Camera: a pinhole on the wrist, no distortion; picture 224 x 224 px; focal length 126.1 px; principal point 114.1 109.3 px. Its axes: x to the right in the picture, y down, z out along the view. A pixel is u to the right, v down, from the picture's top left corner.
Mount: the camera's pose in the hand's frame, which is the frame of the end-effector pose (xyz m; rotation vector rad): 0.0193 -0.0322 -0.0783 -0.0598 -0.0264 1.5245
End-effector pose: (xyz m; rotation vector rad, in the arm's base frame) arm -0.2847 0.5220 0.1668 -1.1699 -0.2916 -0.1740
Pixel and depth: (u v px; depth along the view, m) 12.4 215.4 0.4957
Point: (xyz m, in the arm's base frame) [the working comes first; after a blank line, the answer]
In the camera's frame: -0.3998 0.4171 0.4957

-0.8729 0.7318 0.5245
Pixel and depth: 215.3 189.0 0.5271
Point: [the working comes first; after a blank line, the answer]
In the camera's frame: 0.4230 0.3331 0.5271

-0.5285 1.0652 -0.1503
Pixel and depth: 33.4 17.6 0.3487
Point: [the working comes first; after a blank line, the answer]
In the camera's frame: -0.2232 -0.2536 0.3487

-0.1667 0.6933 0.5739
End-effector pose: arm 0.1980 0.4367 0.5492 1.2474 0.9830 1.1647
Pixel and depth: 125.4 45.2 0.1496
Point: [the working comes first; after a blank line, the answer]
In the camera's frame: 0.0134 -0.0760 0.1496

0.2883 0.5106 0.5430
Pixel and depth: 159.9 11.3 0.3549
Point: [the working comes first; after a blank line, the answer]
In the camera's frame: 0.1289 -0.2758 0.3549

0.5186 0.6590 0.6857
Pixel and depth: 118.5 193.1 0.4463
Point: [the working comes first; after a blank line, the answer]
In the camera's frame: 0.0156 0.2966 0.4463

0.4900 0.0801 0.5721
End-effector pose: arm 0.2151 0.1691 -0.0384 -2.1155 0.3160 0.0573
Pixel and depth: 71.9 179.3 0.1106
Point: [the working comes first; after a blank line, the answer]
In the camera's frame: -0.0370 0.0614 0.1106

0.1854 0.2361 0.0068
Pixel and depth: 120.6 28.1 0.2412
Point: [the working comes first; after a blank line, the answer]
In the camera's frame: 0.0124 -0.1553 0.2412

0.3907 0.2906 -0.1393
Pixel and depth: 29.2 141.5 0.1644
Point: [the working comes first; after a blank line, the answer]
In the camera's frame: -0.1107 0.0420 0.1644

0.2208 0.3177 0.0350
